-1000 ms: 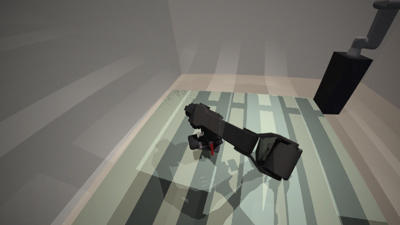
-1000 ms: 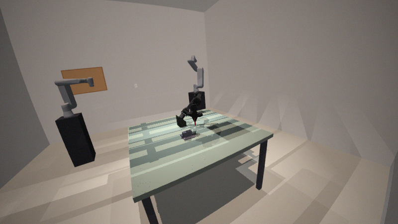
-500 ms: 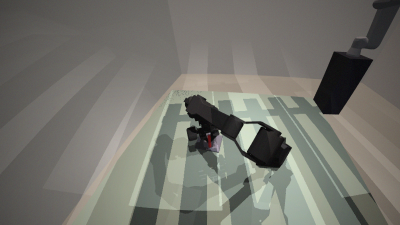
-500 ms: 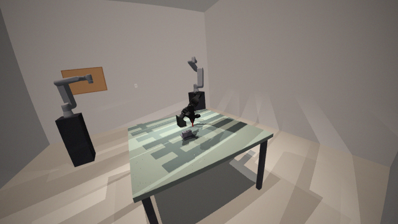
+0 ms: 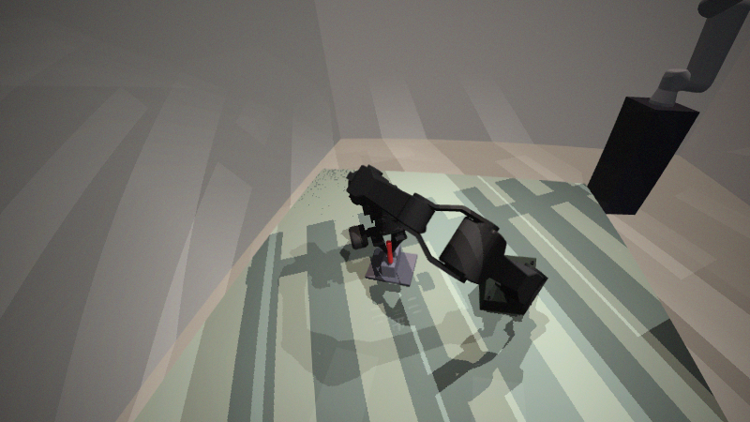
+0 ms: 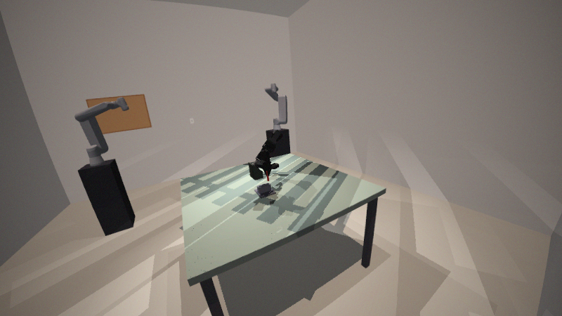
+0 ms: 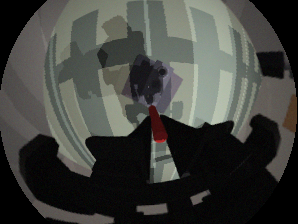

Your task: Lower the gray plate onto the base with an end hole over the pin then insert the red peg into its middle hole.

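Now: gripper tip 7 cm above the gray plate, 4 cm to the left of it and 1 cm short of it. Also, from my gripper tip: red peg right at my gripper tip; base 11 cm below, 3 cm to the right, 1 cm ahead.
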